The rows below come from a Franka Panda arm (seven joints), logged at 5 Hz.
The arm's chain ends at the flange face. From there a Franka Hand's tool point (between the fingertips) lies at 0.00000 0.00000 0.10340 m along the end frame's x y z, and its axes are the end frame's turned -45 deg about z.
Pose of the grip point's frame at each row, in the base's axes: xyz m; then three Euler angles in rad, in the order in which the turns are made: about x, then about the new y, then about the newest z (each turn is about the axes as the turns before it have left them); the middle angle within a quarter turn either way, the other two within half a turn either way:
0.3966 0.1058 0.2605 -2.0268 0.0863 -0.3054
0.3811 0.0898 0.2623 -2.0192 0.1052 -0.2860
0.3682 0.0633 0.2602 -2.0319 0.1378 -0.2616
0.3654 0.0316 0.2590 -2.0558 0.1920 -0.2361
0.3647 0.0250 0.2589 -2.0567 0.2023 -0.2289
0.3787 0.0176 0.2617 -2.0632 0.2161 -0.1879
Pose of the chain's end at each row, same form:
0.3877 0.0133 0.3059 -2.0268 0.0863 0.4800
0.3702 -0.0029 0.3069 -2.0192 0.1052 0.4994
0.3540 -0.0284 0.3058 -2.0319 0.1378 0.5238
0.3457 -0.0582 0.3063 -2.0558 0.1920 0.5493
0.3439 -0.0646 0.3062 -2.0567 0.2023 0.5565
0.3565 -0.0714 0.3094 -2.0632 0.2161 0.5975

